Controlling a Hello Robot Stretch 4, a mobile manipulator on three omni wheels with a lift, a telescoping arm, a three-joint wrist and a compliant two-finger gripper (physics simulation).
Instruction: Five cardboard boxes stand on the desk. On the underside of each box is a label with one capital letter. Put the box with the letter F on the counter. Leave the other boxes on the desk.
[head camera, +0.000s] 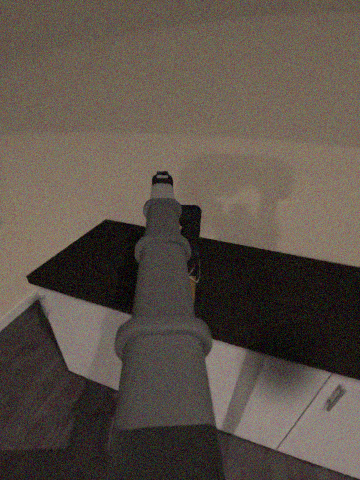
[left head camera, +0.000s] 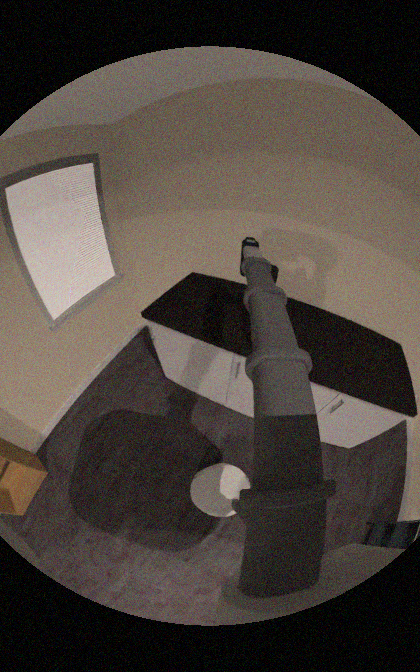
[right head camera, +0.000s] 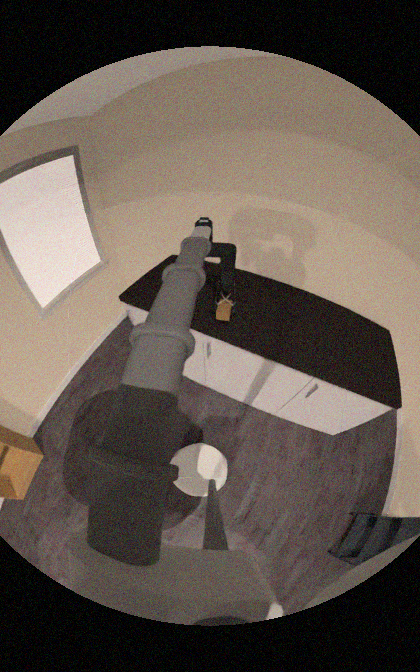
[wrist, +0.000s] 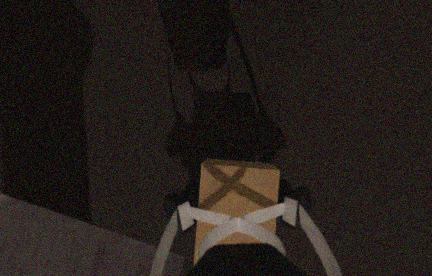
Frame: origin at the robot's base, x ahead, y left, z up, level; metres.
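Where they show: gripper, between the fingertips: (wrist: 235, 197).
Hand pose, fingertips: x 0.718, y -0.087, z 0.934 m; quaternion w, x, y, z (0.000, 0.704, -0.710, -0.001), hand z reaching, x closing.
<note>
After its pixels a point has its place.
My gripper (wrist: 235, 197) @[x 0.718, y -0.087, z 0.934 m] (right head camera: 224, 304) is shut on a small cardboard box. The orange-brown box (wrist: 237, 187) @[x 0.737, y -0.089, z 0.983 m] (right head camera: 223, 312) sits upright between the fingertips, with the shadow of the fingers across it. In the head camera view a sliver of the box (head camera: 193, 289) @[x 0.678, y -0.105, z 0.983 m] shows beside the arm. The box is over the black top of the counter (head camera: 280, 285) @[x 0.797, y -0.501, z 0.883 m] (left head camera: 350, 345) (right head camera: 310, 320), near its front edge; whether it touches the top I cannot tell. Its label does not show. The other boxes and the letters do not show in these views.
The telescoping arm (head camera: 165, 300) @[x 0.266, y -0.002, z 1.356 m] (left head camera: 275, 340) (right head camera: 172, 300) reaches across the counter's left part. White cabinet doors (head camera: 285, 400) @[x 0.486, y -0.468, z 0.576 m] form the counter's front. A wooden piece of furniture (left head camera: 20, 482) (right head camera: 17, 465) stands at the far left. A dark striped object (left head camera: 390, 534) (right head camera: 370, 537) is at the lower right.
</note>
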